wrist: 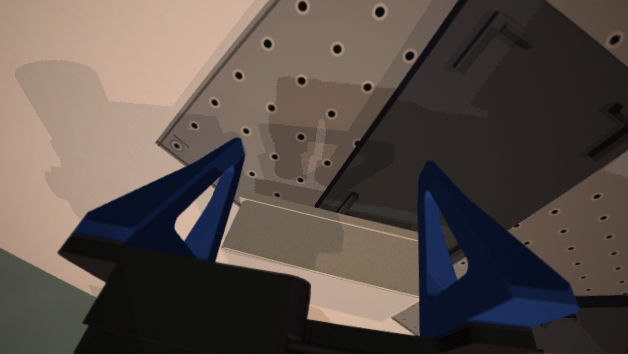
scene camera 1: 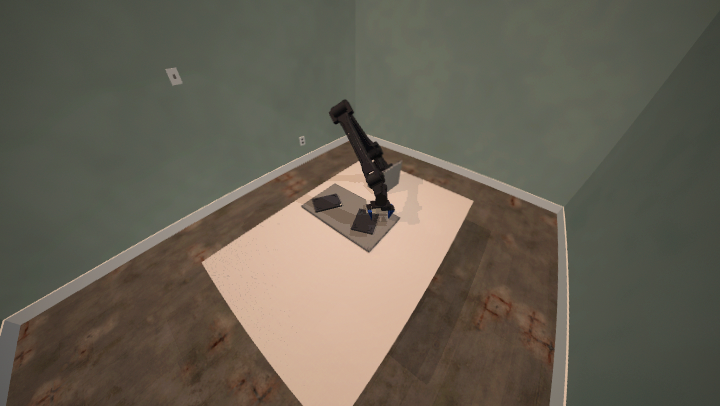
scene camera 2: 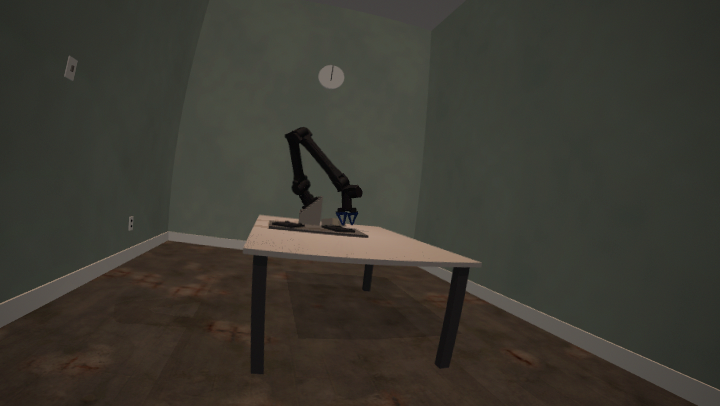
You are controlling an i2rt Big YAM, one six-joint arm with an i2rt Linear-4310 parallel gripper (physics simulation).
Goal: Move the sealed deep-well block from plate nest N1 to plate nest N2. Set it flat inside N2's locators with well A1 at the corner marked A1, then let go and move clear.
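Seen in the pictures: gripper, fingertip midpoint: (wrist: 330, 157) (scene camera 1: 379, 218) (scene camera 2: 347, 225); arm's base, link origin: (scene camera 1: 383, 170) (scene camera 2: 310, 203).
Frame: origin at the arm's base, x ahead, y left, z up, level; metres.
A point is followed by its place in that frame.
Observation:
My gripper (scene camera 1: 380, 216) {x 0.301, y 0.200, z -0.089 m} (scene camera 2: 348, 223) {x 0.301, y 0.200, z -0.089 m} (wrist: 330, 157) {x 0.301, y 0.200, z -0.089 m} is open, with its two blue fingers wide apart and nothing between them. It hangs above the right part of the grey perforated board (scene camera 1: 379, 234) {x 0.372, y 0.253, z -0.117 m} (wrist: 320, 30) {x 0.329, y 0.248, z -0.117 m}. A pale, box-shaped block (scene camera 2: 328, 221) {x 0.283, y 0.089, z -0.080 m} (wrist: 285, 232) {x 0.246, y 0.176, z -0.080 m} lies beyond the fingertips in the wrist view, at the board's edge beside a dark plate nest (scene camera 1: 364, 224) {x 0.378, y 0.154, z -0.105 m} (wrist: 450, 160) {x 0.347, y 0.152, z -0.105 m}. The right finger hides the block's right end. A second dark nest (scene camera 1: 326, 202) {x 0.392, y -0.138, z -0.105 m} (scene camera 2: 287, 223) {x 0.390, y -0.149, z -0.105 m} lies at the board's other end. The N1, N2 and A1 marks are too small to read.
The arm's pale upright base bracket (scene camera 1: 393, 176) {x -0.018, y 0.072, z -0.028 m} (scene camera 2: 310, 212) {x 0.080, y -0.002, z -0.052 m} stands behind the board. Small raised dark locators (wrist: 477, 42) {x 0.381, y 0.205, z -0.101 m} stick up from the near nest. The board lies on a pale table (scene camera 1: 322, 302) {x 0.810, y 0.288, z -0.130 m} (scene camera 2: 352, 249) {x 0.914, y 0.103, z -0.130 m} near its back end, with walls around the room.

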